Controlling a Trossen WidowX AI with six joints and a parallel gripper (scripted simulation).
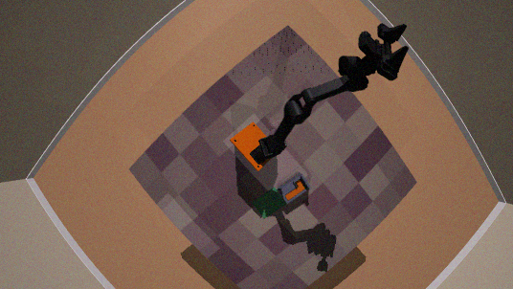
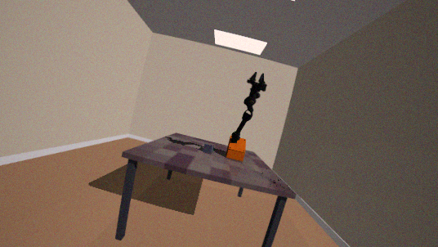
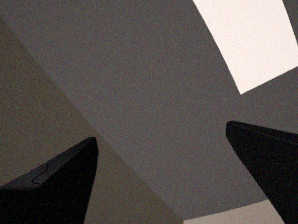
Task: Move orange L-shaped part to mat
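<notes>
Right now the orange L-shaped part is 77 cm below my gripper tip, 47 cm to the right of it and 28 cm ahead of it. Round my gripper tip: green mat: 84 cm below, 63 cm to the right, 26 cm ahead.
</notes>
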